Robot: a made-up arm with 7 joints. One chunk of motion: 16 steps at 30 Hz.
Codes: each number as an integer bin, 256 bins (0 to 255) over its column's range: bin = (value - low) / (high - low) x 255, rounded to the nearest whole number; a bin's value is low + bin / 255 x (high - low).
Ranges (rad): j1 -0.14..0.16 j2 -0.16..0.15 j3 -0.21..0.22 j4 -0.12..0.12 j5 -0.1..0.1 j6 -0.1..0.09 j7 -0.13..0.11
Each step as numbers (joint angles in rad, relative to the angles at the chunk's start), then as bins.
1 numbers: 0.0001 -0.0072 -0.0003 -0.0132 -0.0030 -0.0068 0.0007
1 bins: 119 126 124 113 124 125 139
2 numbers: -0.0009 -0.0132 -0.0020 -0.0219 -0.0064 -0.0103 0.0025
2 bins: 118 121 123 104 119 120 141
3 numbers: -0.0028 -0.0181 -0.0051 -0.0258 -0.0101 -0.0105 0.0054
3 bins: 117 117 122 100 115 120 144
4 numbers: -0.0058 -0.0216 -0.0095 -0.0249 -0.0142 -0.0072 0.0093
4 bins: 114 114 119 101 109 125 148
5 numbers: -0.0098 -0.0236 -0.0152 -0.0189 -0.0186 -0.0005 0.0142
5 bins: 111 112 116 107 104 134 153
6 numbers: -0.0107 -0.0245 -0.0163 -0.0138 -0.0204 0.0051 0.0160
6 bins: 110 111 115 113 101 141 155
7 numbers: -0.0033 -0.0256 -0.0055 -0.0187 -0.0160 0.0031 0.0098
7 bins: 116 111 121 108 107 138 149
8 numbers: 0.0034 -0.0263 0.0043 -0.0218 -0.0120 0.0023 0.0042
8 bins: 122 110 127 104 112 137 143
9 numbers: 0.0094 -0.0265 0.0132 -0.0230 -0.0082 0.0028 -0.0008
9 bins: 127 110 132 103 117 138 137
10 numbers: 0.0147 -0.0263 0.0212 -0.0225 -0.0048 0.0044 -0.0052
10 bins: 131 110 137 104 121 140 133
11 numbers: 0.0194 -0.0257 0.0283 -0.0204 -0.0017 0.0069 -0.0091
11 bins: 135 110 141 106 125 143 128
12 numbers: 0.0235 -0.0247 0.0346 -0.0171 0.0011 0.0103 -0.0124
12 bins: 139 111 145 109 129 148 125
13 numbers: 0.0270 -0.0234 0.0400 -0.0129 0.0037 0.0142 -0.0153
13 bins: 142 112 148 114 132 153 122
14 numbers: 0.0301 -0.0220 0.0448 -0.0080 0.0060 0.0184 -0.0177
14 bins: 145 114 151 119 135 159 119
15 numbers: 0.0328 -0.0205 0.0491 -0.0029 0.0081 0.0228 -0.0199
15 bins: 147 115 154 124 138 165 117
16 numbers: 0.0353 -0.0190 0.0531 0.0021 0.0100 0.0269 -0.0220
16 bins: 149 116 156 130 140 170 115
